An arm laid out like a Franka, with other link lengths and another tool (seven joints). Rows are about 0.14 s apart.
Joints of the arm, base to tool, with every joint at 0 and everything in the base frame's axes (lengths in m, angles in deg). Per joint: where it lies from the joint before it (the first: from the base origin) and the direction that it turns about. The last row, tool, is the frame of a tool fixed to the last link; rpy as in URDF.
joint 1: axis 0 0 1 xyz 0 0 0.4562
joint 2: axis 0 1 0 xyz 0 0 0
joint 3: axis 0 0 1 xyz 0 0 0.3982
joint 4: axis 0 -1 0 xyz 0.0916 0 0
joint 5: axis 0 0 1 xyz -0.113 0 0.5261
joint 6: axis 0 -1 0 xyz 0 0 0
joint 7: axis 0 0 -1 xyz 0.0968 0 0
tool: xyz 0.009 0.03 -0.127 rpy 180 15.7 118.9
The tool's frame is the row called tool.
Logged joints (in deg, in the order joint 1, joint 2, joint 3, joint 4, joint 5, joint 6, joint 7), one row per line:
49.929, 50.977, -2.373, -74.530, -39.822, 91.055, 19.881
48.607, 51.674, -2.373, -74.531, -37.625, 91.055, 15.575
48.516, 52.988, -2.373, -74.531, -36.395, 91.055, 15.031
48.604, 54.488, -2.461, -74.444, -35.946, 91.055, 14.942
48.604, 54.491, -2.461, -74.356, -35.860, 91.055, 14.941
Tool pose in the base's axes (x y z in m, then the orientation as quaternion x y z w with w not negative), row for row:
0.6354, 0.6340, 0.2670, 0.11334, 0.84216, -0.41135, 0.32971
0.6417, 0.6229, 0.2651, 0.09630, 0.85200, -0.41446, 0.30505
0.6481, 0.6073, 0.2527, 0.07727, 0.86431, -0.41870, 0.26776
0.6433, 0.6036, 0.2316, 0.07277, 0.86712, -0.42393, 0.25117
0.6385, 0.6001, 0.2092, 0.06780, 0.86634, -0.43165, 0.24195
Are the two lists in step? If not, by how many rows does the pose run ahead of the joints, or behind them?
The pose runs 1 row behind the joints: the pose in row i belongs to the joints in row i - 1.
